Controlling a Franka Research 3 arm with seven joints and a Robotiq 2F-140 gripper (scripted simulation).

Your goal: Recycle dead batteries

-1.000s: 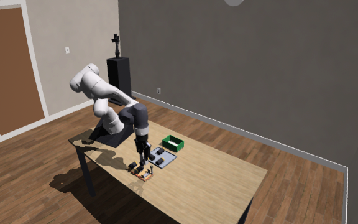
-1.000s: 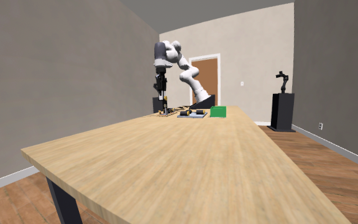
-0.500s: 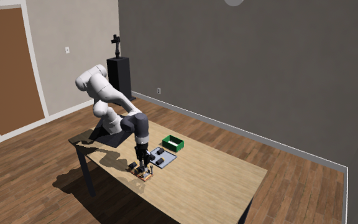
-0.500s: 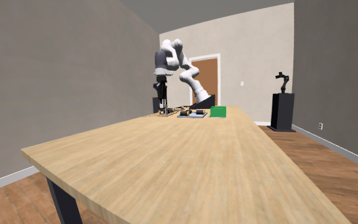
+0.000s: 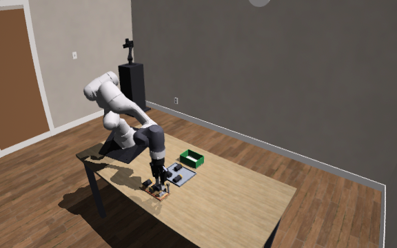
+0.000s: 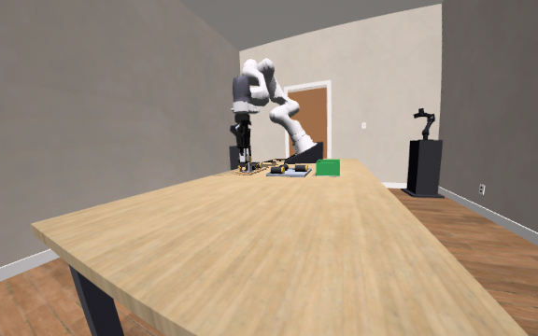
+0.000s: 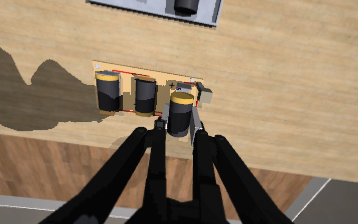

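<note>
Right now the bulb is 3 cm ahead of my hand, 4 cm to the left of it and 2 cm below it. Round my hand: green recycling box 5 cm behind, 41 cm to the left, 8 cm below; then grey tray 4 cm behind, 23 cm to the left, 9 cm below.
</note>
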